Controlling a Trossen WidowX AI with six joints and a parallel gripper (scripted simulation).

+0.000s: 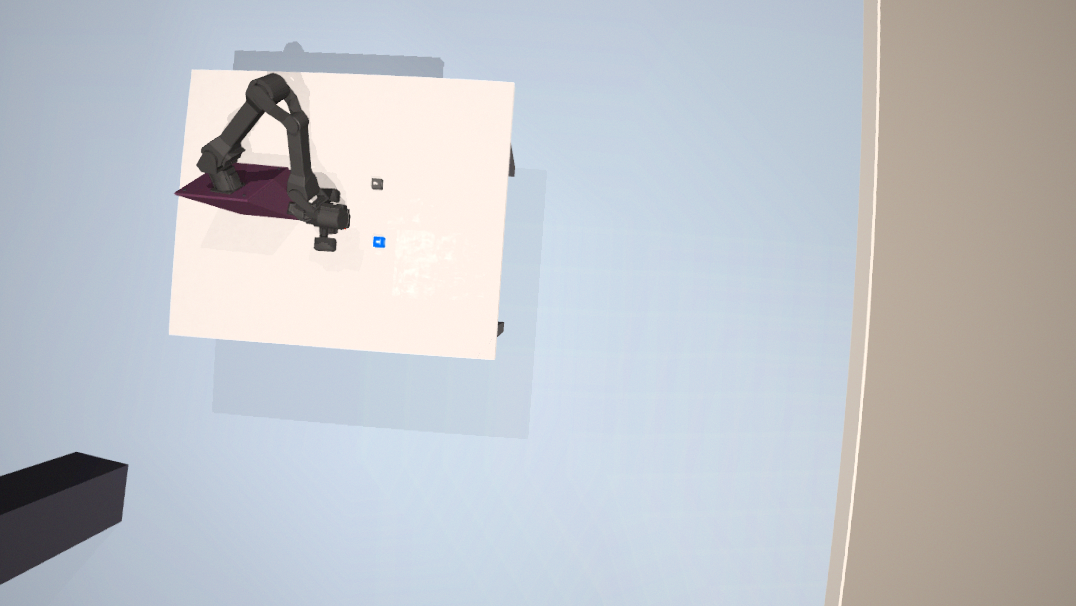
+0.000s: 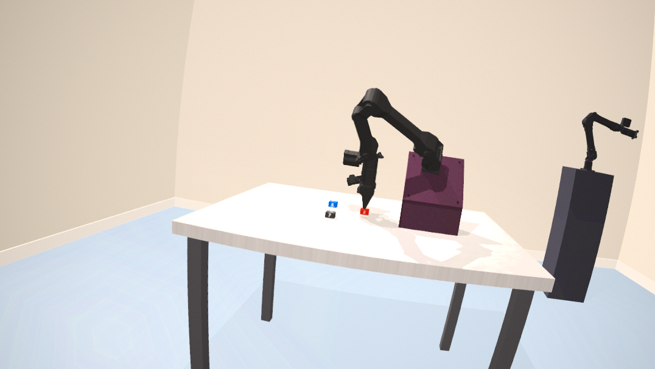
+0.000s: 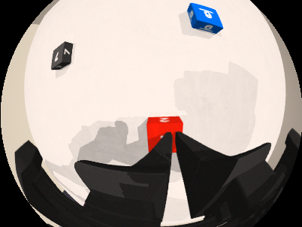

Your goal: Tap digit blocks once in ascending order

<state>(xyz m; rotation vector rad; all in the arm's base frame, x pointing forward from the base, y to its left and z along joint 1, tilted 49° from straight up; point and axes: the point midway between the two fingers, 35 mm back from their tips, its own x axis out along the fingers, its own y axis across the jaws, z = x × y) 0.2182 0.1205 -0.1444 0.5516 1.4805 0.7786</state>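
Now: the red block 1 cm to the left of my gripper tip and 1 cm below it. Also, from my gripper tip: blue block: 13 cm ahead, 3 cm to the right, 1 cm below; then black block: 9 cm ahead, 15 cm to the left, 1 cm below.
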